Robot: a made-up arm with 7 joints.
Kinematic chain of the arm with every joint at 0, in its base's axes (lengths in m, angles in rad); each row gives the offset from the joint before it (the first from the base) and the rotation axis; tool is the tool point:
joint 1: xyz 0 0 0.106 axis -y
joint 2: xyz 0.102 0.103 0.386 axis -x
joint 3: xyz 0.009 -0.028 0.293 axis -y
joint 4: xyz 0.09 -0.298 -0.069 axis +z
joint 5: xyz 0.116 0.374 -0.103 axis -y
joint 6: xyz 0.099 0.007 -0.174 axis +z
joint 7: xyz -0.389 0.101 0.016 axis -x
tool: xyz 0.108 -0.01 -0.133
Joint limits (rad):
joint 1: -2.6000..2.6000
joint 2: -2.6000..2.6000
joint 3: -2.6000..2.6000
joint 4: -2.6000..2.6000
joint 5: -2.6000..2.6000
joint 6: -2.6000..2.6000
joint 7: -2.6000..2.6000
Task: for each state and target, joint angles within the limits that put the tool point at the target. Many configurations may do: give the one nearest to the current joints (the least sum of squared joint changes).
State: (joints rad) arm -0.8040 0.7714 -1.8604 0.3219 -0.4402 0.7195 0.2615
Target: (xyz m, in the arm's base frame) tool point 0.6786 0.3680 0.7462
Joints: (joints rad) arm -0.9691 0.7314 -1.9780 0.4188 -0.5028 0.6786 0.2281
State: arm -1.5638 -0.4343 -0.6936 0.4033 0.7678 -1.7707 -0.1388
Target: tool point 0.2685 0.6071 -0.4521
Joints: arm -2.0957 0.2000 -0.0753 0.4760 1.0899 -1.7220 -0.4090
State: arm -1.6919 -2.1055 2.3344 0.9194 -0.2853 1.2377 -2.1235
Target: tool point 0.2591 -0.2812 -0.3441
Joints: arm -1.4656 -1.6033 2.4480 0.6874 0.0610 0.8484 -1.9394
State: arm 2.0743 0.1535 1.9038 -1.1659 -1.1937 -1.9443 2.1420
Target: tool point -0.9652 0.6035 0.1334
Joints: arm 1.9871 0.3699 1.6114 -0.3131 -1.4354 -1.7602 1.9581
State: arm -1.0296 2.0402 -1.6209 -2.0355 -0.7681 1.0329 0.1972
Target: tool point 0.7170 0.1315 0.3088
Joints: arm -1.3881 2.0459 -1.3878 -2.2974 -0.8384 0.8150 0.1322
